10 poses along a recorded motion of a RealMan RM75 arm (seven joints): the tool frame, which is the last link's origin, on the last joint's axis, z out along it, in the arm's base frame.
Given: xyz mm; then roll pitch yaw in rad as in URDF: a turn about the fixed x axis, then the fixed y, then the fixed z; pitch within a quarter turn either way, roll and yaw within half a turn.
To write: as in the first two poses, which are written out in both.
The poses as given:
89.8 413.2 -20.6 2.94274 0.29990 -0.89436
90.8 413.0 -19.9 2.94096 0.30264 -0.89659
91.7 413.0 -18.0 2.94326 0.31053 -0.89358
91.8 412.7 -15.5 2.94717 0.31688 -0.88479
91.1 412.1 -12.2 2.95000 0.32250 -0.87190
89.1 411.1 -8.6 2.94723 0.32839 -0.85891
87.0 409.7 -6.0 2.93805 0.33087 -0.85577
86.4 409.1 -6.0 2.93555 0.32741 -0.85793
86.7 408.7 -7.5 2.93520 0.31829 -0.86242
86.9 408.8 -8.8 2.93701 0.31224 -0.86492
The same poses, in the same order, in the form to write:
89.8 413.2 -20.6 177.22 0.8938 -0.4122 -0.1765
90.8 413.0 -19.9 177.23 0.8932 -0.4128 -0.1781
91.7 413.0 -18.0 177.51 0.8934 -0.4111 -0.1811
91.8 412.7 -15.5 177.78 0.8949 -0.4070 -0.1830
91.1 412.1 -12.2 177.93 0.8972 -0.4010 -0.1848
89.1 411.1 -8.6 177.79 0.8995 -0.3945 -0.1878
87.0 409.7 -6.0 177.34 0.9000 -0.3920 -0.1907
86.4 409.1 -6.0 177.15 0.8997 -0.3931 -0.1897
86.7 408.7 -7.5 176.96 0.8993 -0.3958 -0.1858
86.9 408.8 -8.8 176.93 0.8992 -0.3976 -0.1828

